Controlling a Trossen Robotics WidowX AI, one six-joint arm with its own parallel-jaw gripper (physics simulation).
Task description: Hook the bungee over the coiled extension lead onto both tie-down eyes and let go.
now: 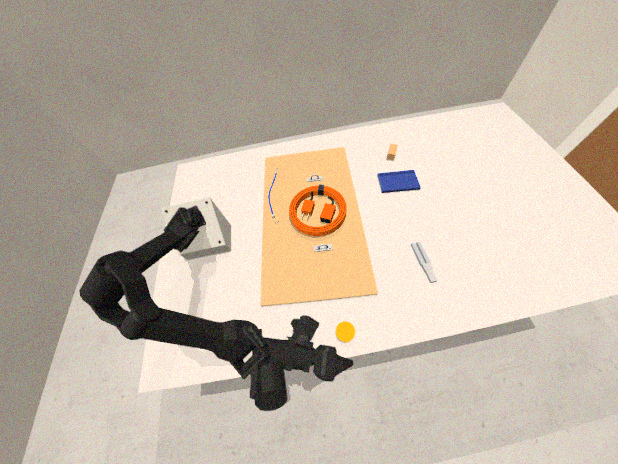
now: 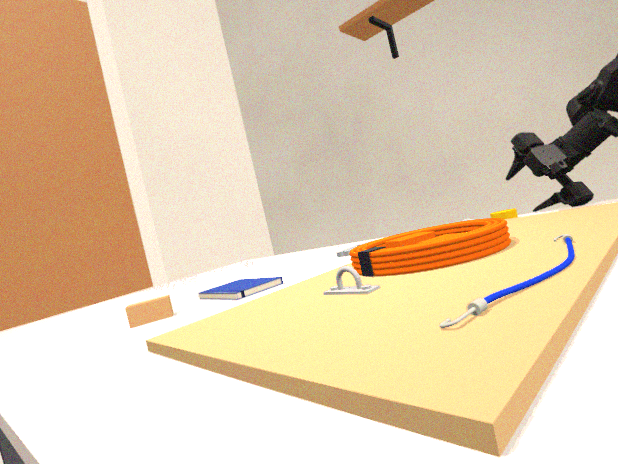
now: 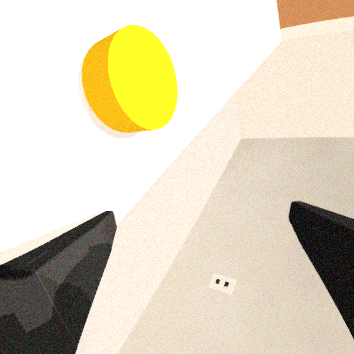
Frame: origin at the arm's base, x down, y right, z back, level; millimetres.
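Seen in the pictures: gripper, between the fingertips: [image 1: 341,359] [image 2: 520,195] [image 3: 202,214]; arm's base, origin of its link: [image 1: 192,218].
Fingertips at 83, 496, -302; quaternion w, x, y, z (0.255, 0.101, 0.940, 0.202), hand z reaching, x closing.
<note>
Offsets run from my fingertips to a thing's top centre, as dx, dy, dz. Level surfaces: height alone.
The blue bungee {+24, -593, +47} [image 1: 270,196] [image 2: 530,283] lies slightly curved on the wooden board {dx +31} [image 1: 310,280] [image 2: 320,345], beside the coil, with a metal hook at each end. The orange coiled extension lead {+0, -452, -89} [image 1: 293,212] [image 2: 435,256] lies flat on the board. One tie-down eye {+4, -602, -126} [image 1: 314,178] [image 2: 352,290] is near the coil's black strap; the other eye {+4, -312, -58} [image 1: 322,248] is on the coil's opposite side. Both eyes are apart from the bungee. My gripper [image 1: 332,343] [image 2: 521,194] [image 3: 202,214] is open and empty, raised near the table edge beyond the board, away from the bungee.
A yellow disc {+24, -59, -34} [image 1: 345,332] [image 2: 504,214] [image 3: 142,77] is near the gripper. A blue book {+31, -478, -414} [image 1: 399,181] [image 2: 241,288], a small wooden block {+13, -618, -461} [image 1: 392,152] [image 2: 150,311] and a grey tool {+31, -166, -332} [image 1: 424,262] lie beyond the board. A pale box [image 1: 222,232] stands by the arm.
</note>
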